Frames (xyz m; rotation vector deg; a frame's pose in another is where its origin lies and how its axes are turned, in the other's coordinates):
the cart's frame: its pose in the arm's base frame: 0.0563 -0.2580 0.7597 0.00 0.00 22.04
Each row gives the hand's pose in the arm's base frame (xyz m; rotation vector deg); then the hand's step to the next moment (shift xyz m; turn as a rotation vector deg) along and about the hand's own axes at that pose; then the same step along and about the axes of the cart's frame.
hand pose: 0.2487 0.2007 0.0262 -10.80 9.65 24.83
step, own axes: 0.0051 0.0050 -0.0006 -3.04 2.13 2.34
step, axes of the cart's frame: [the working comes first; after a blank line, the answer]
step, axes of the arm's base frame: 0.0023 0.0064 -0.0023 -3.35 1.19 2.57

0.0045 0.0050 -0.0023 -2.66 2.36 2.57
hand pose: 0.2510 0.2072 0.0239 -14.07 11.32 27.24
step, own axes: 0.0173 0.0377 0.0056 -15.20 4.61 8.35
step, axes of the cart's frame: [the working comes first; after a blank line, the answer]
step, axes of the arm's base frame: -0.0021 0.0414 -0.0059 -14.34 -0.19 10.79

0.0136 0.0391 -0.0059 -13.36 5.20 10.79
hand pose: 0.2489 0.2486 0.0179 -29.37 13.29 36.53
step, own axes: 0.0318 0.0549 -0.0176 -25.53 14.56 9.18
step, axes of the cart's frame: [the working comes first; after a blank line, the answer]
step, axes of the arm's base frame: -0.0100 0.0446 -0.0474 -28.55 1.82 11.39

0.0075 0.0450 -0.0474 -25.78 12.40 11.39
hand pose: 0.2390 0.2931 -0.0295 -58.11 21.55 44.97
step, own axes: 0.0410 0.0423 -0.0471 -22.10 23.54 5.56
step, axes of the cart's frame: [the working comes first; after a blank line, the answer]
step, axes of the arm's base frame: -0.0002 -0.0117 -0.0745 -32.59 2.71 1.99

-0.0046 -0.0107 -0.0745 -29.19 14.74 1.99
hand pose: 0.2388 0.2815 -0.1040 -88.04 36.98 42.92
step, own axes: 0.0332 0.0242 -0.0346 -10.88 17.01 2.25
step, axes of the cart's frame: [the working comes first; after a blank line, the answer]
step, axes of the arm's base frame: 0.0055 -0.0360 -0.0395 -20.17 0.32 -2.43

-0.0084 -0.0354 -0.0395 -18.57 7.87 -2.43
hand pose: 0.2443 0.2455 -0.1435 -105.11 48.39 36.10
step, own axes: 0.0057 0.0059 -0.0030 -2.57 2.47 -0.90
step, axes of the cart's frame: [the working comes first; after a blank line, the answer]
step, axes of the arm's base frame: -0.0009 -0.0059 -0.0063 -3.48 -0.82 0.84

-0.0031 -0.0052 -0.0063 -3.54 0.55 0.84
